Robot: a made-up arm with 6 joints.
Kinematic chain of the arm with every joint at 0, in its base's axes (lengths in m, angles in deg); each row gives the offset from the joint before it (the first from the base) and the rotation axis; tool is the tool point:
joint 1: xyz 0 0 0.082 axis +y
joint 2: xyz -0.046 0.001 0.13 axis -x
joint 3: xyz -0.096 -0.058 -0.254 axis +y
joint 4: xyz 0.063 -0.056 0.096 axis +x
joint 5: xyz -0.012 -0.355 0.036 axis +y
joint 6: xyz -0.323 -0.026 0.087 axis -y
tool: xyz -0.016 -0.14 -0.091
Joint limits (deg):
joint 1: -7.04..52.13
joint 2: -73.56..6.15
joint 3: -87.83..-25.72
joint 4: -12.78..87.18
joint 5: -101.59..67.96
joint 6: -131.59..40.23
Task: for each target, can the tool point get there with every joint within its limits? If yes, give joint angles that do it. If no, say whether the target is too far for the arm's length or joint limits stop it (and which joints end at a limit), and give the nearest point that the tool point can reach.
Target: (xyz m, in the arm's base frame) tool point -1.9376 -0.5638 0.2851
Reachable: no: too far | nearest point -0.8812 -0.2923 0.1744 | short by 1.096 m
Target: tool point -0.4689 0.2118 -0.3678
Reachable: yes | joints 41.12 -63.76 -45.01 5.40 -64.40 -35.65
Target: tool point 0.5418 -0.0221 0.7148
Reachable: no: joint limits stop it (at a limit: joint 2, joint 3, joint 4, joint 5) | nearest point 0.2707 0.2176 0.3982 | short by 0.481 m
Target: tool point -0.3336 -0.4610 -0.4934
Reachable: yes | joints 0.79 -19.30 -62.38 27.05 18.52 -50.75
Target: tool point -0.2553 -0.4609 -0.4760
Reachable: yes | joints 2.41 -10.65 -40.97 12.02 -42.11 -63.53
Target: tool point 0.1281 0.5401 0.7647
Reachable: no: joint limits stop it (at a limit: joint 1, joint 2, joint 4, joint 5) | nearest point 0.2476 0.4450 0.3744 | short by 0.419 m
